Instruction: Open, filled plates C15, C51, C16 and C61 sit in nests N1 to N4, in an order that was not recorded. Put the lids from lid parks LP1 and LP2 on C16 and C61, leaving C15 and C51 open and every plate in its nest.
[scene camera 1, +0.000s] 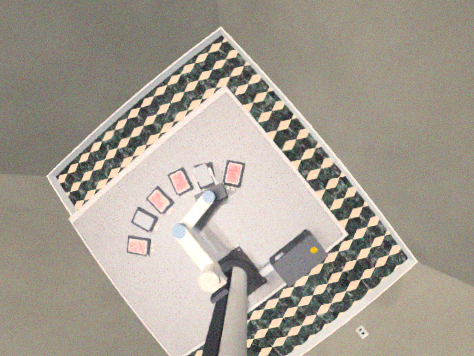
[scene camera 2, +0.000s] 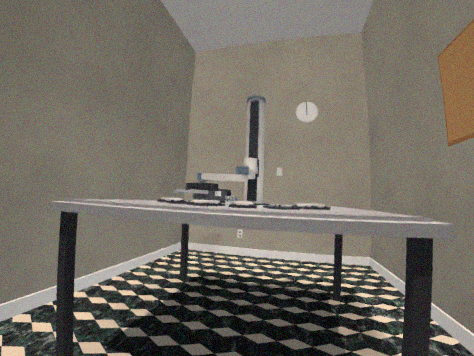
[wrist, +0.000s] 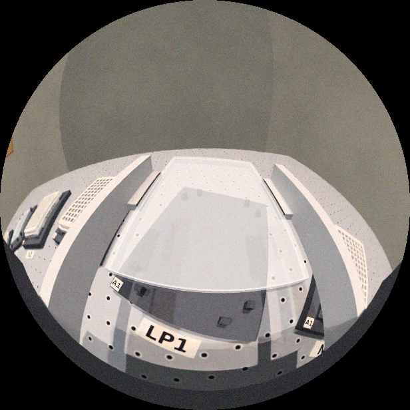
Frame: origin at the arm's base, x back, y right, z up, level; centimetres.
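Seen in the pictures: gripper, between the fingertips: (scene camera 1: 201, 171) (scene camera 2: 183, 190); arm's base, origin of its link: (scene camera 1: 235, 276).
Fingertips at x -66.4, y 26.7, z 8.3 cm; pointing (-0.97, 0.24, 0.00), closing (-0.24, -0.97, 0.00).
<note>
Offsets run from my fingertips to a thing's middle. "spot": to the spot under its first point. Level surfaces: height alone.
My gripper (wrist: 212, 167) is shut on a clear lid {dx +2.4, dy -0.6, dz -0.8 cm} (scene camera 1: 203, 176) (scene camera 2: 184, 192) (wrist: 210, 240), with a finger along each long side. The lid is level and raised above lid park LP1 (wrist: 215, 327), whose dark base shows through and in front of it, turned relative to the lid. Pink-topped open plates {dx +13.0, dy +14.7, dz -5.1 cm} (scene camera 1: 234, 173) {dx -5.0, dy -16.0, dz -5.1 cm} (scene camera 1: 180, 181) {dx -4.0, dy -34.8, dz -5.1 cm} (scene camera 1: 160, 199) {dx +10.5, dy -66.3, dz -5.1 cm} (scene camera 1: 138, 245) sit in dark nests. Two plates (wrist: 87, 200) (wrist: 45, 212) show at the left in the wrist view, and one plate (wrist: 355, 250) at the right. Their codes are not readable. A grey lid {dx -0.7, dy -51.8, dz -5.6 cm} (scene camera 1: 144, 220) lies on the other park.
The arm (scene camera 1: 197, 252) reaches over the pale table {dz -7.0 cm} (scene camera 1: 280, 200) from its column (scene camera 1: 239, 310). A dark grey box {spot: dx +77.4, dy +12.5, dz +4.5 cm} (scene camera 1: 298, 260) with a yellow button stands at the table's edge. Nests stand close on both sides of LP1.
</note>
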